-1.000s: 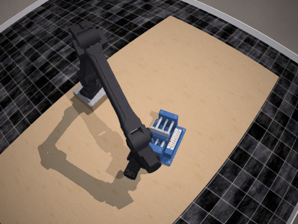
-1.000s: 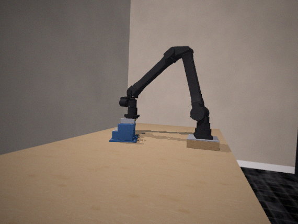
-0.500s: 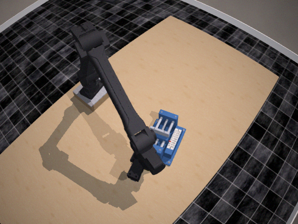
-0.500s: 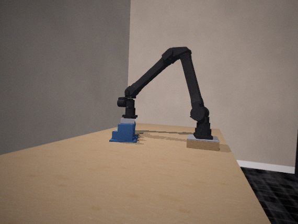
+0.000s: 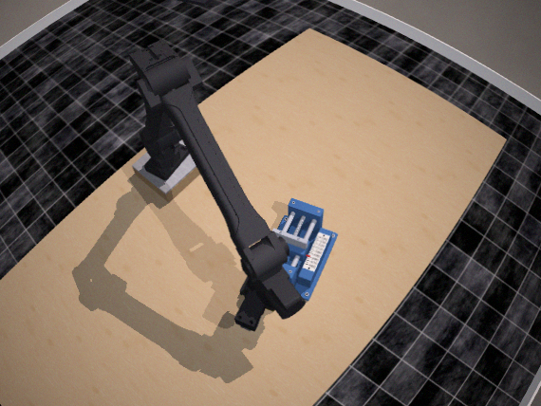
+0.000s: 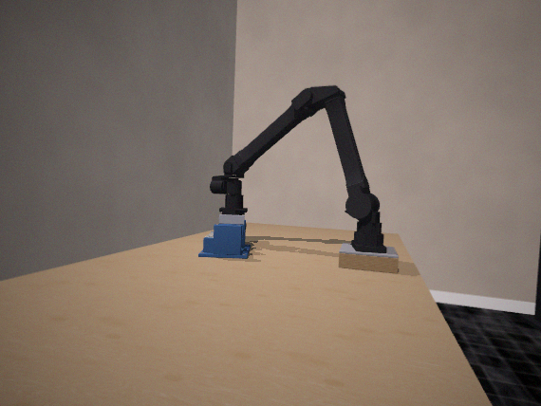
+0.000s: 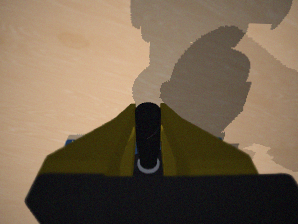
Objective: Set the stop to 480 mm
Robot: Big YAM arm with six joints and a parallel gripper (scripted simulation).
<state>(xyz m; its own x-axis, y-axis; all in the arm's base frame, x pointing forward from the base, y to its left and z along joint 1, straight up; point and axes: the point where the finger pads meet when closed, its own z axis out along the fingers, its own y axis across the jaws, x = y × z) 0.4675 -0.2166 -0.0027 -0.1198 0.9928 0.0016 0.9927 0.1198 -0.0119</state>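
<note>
Now: the black handwheel handle 10 mm to the left of my hand. From my hand the other things lie so: sliding stop block (10 mm behind, 150 mm to the left, 40 mm above); then black handwheel (10 mm behind, 30 mm to the left, 10 mm above).
</note>
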